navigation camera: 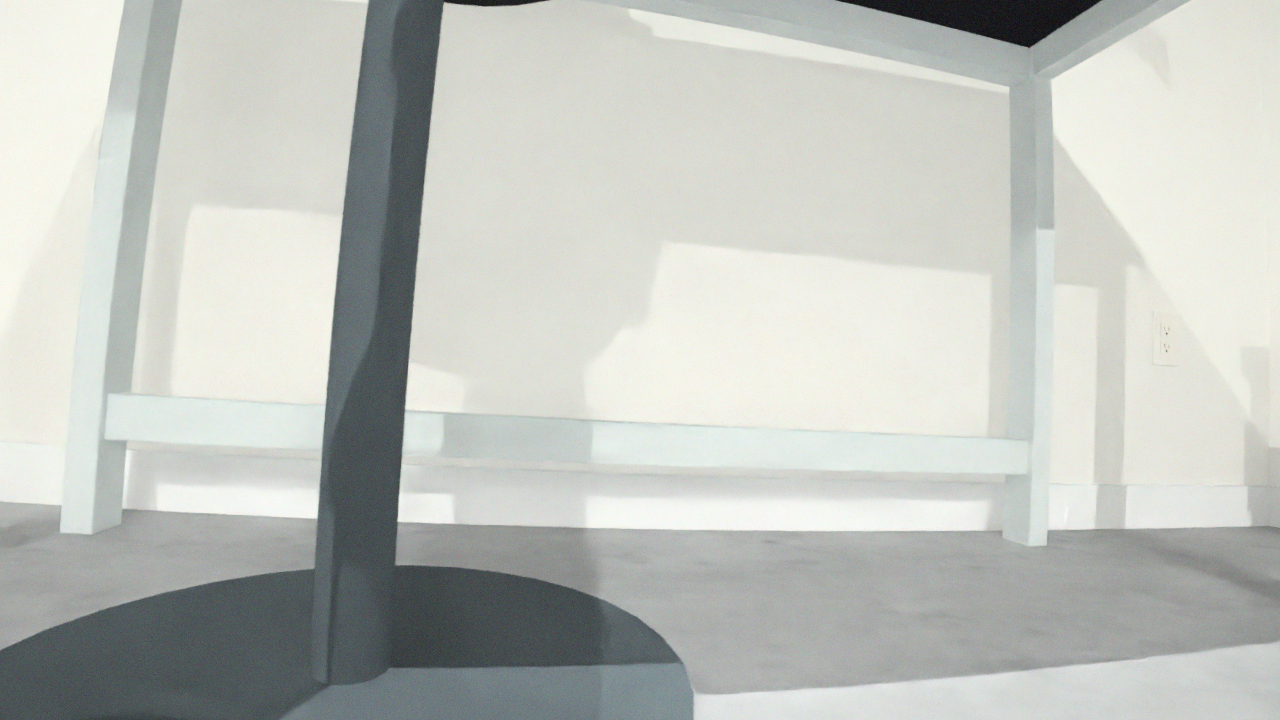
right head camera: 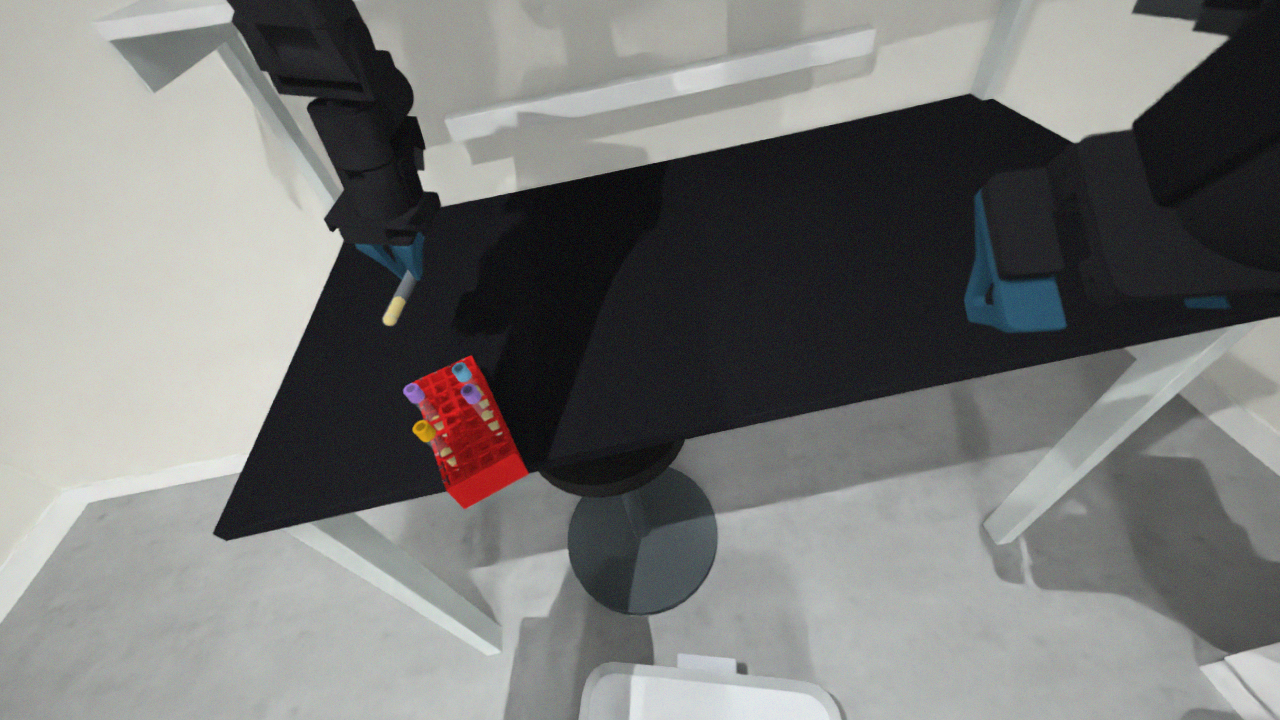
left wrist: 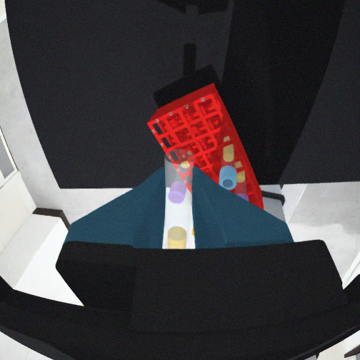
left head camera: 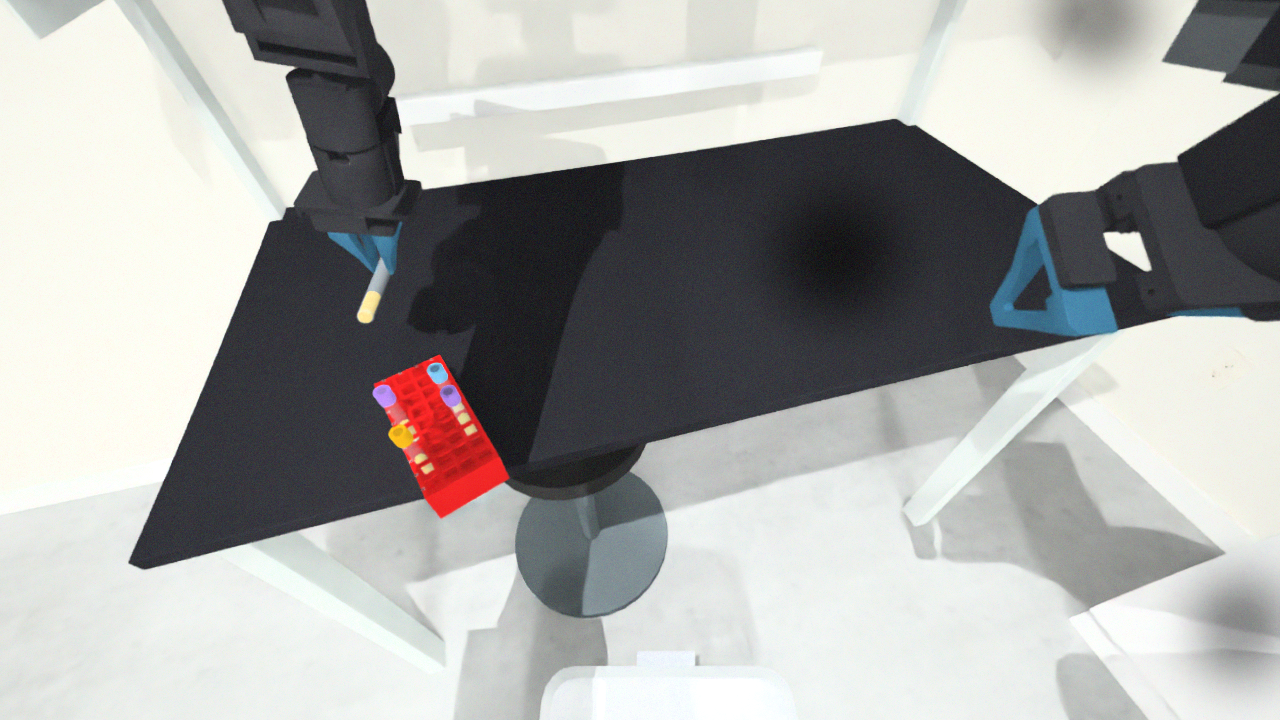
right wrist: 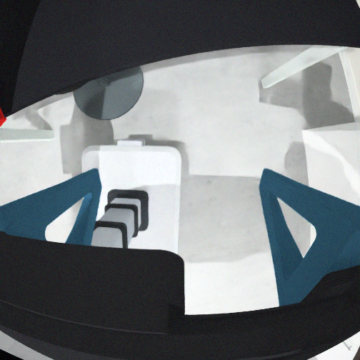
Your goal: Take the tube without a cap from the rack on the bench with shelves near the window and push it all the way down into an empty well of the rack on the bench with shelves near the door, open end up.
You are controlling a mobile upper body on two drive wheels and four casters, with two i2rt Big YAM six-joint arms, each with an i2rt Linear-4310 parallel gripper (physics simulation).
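A clear uncapped tube (left head camera: 374, 291) (right head camera: 399, 298) (left wrist: 178, 200) with pale yellow contents at its lower end is held tilted in my left gripper (left head camera: 384, 265) (right head camera: 413, 272) (left wrist: 178, 176), which is shut on it above the bench. A red rack (left head camera: 465, 488) (right head camera: 487, 483) (left wrist: 215, 92) stands at the bench's near edge, apart from the tube and nearer the robot. It holds several tubes with purple, blue and orange caps; many wells at its end seen in the left wrist view are empty. My right gripper (right wrist: 180, 177) is open and empty, over the bench's right side.
The black bench (left head camera: 716, 295) (right head camera: 760, 295) carries the rack. A round stool (left head camera: 590, 546) (right head camera: 642, 546) (navigation camera: 537, 626) stands at its near edge, close to the rack. The white robot base (left head camera: 666, 694) (right head camera: 707, 698) (right wrist: 160, 170) is at the bottom of the head views. Pale posts rise behind the bench.
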